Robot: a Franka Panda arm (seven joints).
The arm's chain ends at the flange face. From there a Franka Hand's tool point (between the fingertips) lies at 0.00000 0.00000 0.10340 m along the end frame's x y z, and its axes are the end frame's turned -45 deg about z.
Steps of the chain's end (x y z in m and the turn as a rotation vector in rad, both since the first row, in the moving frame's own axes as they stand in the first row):
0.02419, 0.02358, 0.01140, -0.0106, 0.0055, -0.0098
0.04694, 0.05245, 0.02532, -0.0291, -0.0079, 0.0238
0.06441, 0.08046, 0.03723, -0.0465, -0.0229, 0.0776
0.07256, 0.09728, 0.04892, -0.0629, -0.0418, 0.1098
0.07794, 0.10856, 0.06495, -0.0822, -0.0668, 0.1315
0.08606, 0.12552, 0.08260, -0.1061, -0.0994, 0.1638
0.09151, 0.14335, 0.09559, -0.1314, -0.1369, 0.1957
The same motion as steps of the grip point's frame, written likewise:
0.00006, 0.03496, 0.01139, -0.0114, -0.0036, -0.0098
-0.00662, 0.07180, 0.02527, -0.0150, -0.0262, 0.0238
-0.01648, 0.10396, 0.03709, -0.0167, -0.0491, 0.0776
-0.02520, 0.12121, 0.04863, -0.0149, -0.0740, 0.1098
-0.03257, 0.13228, 0.06437, -0.0109, -0.1054, 0.1315
-0.04285, 0.14887, 0.08151, -0.0047, -0.1453, 0.1638
-0.05599, 0.16377, 0.09374, 0.0039, -0.1897, 0.1957

